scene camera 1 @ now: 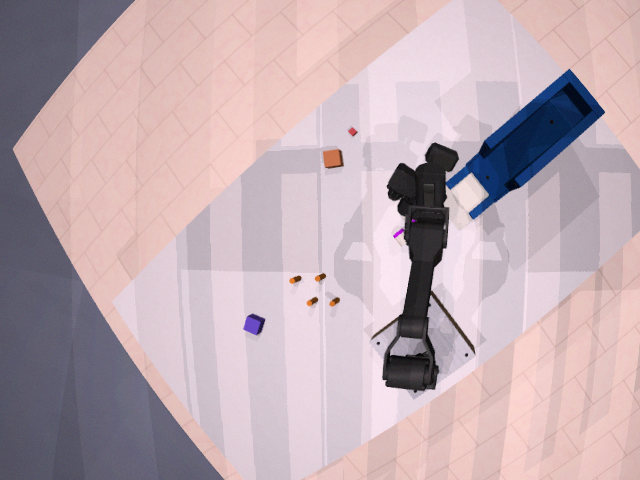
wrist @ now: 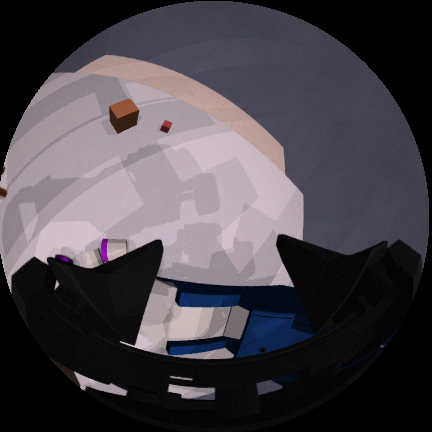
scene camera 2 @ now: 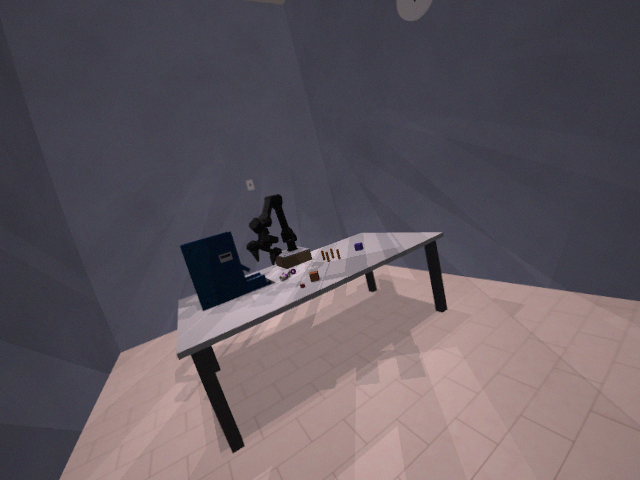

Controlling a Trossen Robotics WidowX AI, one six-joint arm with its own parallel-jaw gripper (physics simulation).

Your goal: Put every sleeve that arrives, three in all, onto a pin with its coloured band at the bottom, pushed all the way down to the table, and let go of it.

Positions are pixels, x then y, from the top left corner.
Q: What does the orange cube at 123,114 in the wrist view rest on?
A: The table.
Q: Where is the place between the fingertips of my gripper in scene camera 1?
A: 424,161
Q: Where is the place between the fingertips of my gripper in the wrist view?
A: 220,243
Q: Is my gripper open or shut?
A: Open.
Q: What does my gripper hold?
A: Nothing.
